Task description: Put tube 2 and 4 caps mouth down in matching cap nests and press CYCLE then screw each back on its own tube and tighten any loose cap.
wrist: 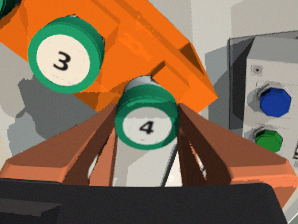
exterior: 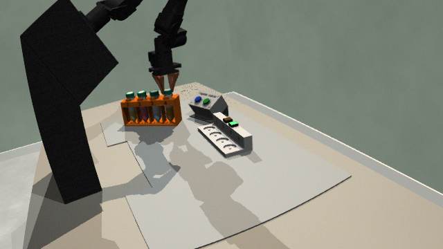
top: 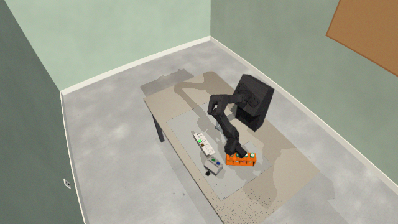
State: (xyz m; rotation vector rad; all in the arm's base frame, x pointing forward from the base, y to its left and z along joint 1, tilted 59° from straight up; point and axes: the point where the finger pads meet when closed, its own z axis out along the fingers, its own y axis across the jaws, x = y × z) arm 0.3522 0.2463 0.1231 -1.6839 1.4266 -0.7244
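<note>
Now: hand 140 mm past the cap 1 and 60 mm to the right of it. Round my hand: green ready key: 130 mm ahead, 20 mm to the right, 50 mm below; then blue cycle key: 110 mm ahead, 20 mm to the left, 50 mm below.
</note>
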